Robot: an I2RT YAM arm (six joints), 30 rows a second.
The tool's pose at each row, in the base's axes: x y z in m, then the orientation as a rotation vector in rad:
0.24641, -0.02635, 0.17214, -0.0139, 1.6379, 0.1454
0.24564, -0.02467, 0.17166, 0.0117, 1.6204, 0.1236
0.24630, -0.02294, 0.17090, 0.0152, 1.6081, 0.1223
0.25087, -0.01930, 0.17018, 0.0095, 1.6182, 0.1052
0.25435, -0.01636, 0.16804, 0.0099, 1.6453, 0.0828
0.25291, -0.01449, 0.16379, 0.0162, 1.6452, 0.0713
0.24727, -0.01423, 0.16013, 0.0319, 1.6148, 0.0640
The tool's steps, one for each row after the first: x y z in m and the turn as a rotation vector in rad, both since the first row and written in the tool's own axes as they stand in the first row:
0.00067, 0.00170, -0.00056, 0.0288, -0.0195, 0.0027
0.00151, 0.00329, 0.00032, 0.0312, -0.0320, 0.0037
0.00218, 0.00639, 0.00528, 0.0394, -0.0220, -0.0101
0.00428, 0.00878, 0.00918, 0.0555, 0.0046, -0.0223
0.00876, 0.01041, 0.00822, 0.0668, 0.0040, -0.0252
0.01284, 0.01090, 0.00288, 0.0798, -0.0272, -0.0208

